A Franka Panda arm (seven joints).
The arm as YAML. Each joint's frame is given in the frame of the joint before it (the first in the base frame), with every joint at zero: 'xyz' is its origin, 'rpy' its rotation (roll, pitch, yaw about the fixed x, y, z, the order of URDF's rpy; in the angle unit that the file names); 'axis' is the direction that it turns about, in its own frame. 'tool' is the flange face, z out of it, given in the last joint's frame.
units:
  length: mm
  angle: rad
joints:
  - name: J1
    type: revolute
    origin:
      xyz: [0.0, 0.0, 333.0]
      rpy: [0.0, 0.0, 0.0]
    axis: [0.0, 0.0, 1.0]
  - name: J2
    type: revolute
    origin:
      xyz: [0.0, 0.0, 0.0]
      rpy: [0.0, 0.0, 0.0]
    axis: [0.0, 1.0, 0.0]
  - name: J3
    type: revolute
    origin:
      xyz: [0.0, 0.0, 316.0]
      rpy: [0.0, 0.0, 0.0]
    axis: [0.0, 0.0, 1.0]
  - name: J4
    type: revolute
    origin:
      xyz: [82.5, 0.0, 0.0]
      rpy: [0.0, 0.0, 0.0]
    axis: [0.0, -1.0, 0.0]
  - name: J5
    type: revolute
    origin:
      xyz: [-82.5, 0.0, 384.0]
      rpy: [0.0, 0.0, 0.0]
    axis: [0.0, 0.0, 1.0]
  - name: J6
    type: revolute
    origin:
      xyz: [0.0, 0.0, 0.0]
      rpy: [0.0, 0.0, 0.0]
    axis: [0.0, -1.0, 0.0]
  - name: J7
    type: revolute
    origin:
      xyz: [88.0, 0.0, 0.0]
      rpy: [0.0, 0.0, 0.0]
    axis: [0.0, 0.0, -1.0]
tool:
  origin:
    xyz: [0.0, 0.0, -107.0]
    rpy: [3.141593, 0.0, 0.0]
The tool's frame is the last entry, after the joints.
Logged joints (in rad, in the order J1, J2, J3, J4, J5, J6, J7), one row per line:
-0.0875, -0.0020, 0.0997, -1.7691, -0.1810, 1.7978, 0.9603
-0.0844, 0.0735, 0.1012, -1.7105, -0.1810, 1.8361, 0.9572
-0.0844, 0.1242, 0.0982, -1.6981, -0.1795, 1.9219, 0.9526
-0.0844, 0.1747, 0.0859, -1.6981, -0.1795, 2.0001, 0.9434
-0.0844, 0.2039, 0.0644, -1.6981, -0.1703, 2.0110, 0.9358
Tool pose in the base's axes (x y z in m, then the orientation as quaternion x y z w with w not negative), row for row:
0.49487, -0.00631, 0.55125, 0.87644, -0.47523, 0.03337, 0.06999
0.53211, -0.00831, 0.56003, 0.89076, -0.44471, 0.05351, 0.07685
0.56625, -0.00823, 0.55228, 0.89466, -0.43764, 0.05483, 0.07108
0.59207, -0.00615, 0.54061, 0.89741, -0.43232, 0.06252, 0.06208
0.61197, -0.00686, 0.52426, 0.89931, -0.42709, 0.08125, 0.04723
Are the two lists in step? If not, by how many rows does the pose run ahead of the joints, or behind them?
The pose runs 2 rows behind the joints: the pose in row i belongs to the joints in row i - 2.
